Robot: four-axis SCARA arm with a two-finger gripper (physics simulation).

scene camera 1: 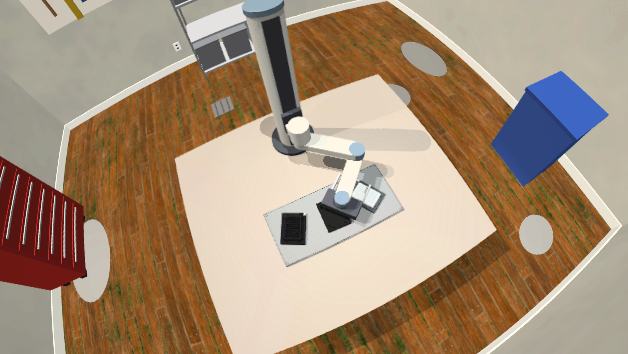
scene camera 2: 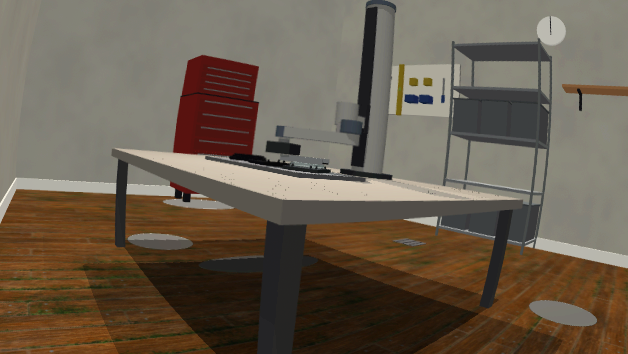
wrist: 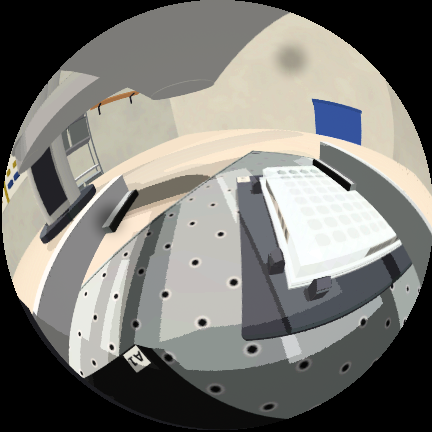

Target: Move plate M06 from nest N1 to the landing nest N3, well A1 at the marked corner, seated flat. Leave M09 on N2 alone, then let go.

Labels:
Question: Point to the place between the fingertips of my gripper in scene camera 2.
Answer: At 325,162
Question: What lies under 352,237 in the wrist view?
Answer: A white well plate.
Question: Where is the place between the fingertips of my gripper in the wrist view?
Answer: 224,159

